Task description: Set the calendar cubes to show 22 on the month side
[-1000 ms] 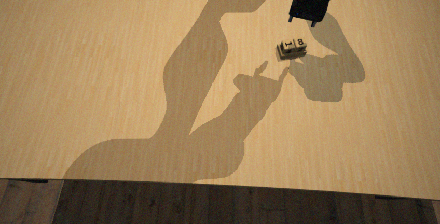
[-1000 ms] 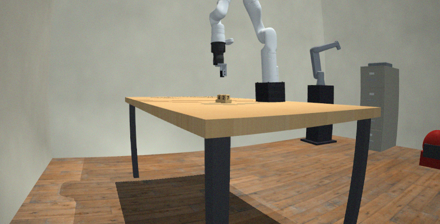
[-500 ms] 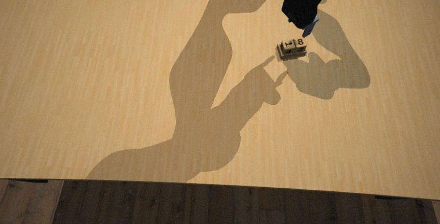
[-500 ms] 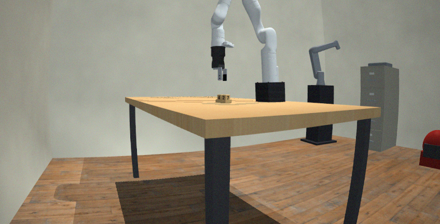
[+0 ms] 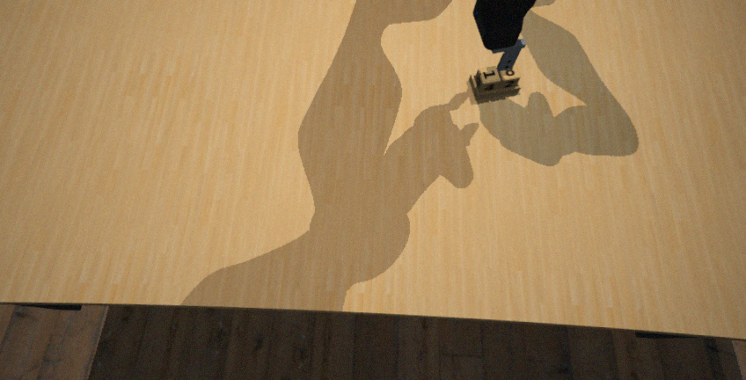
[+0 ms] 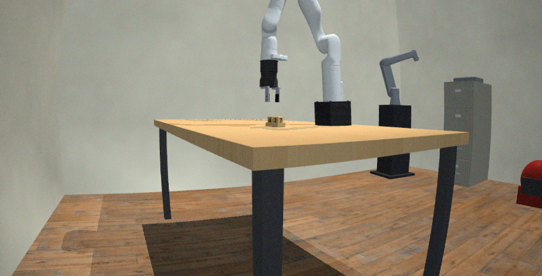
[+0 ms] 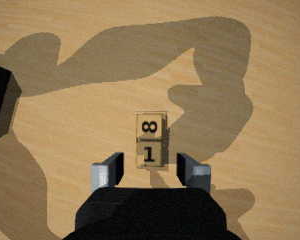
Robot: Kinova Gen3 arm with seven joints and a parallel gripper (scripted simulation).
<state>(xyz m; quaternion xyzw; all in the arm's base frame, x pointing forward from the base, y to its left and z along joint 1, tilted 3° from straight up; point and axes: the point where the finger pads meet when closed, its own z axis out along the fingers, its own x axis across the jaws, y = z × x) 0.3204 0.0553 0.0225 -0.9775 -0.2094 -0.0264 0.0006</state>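
Now: the wooden number cube 10 cm below my hand, 3 cm to the left of it and 2 cm behind it. Round my hand: wooden calendar tray 11 cm below, 2 cm to the left, 1 cm behind.
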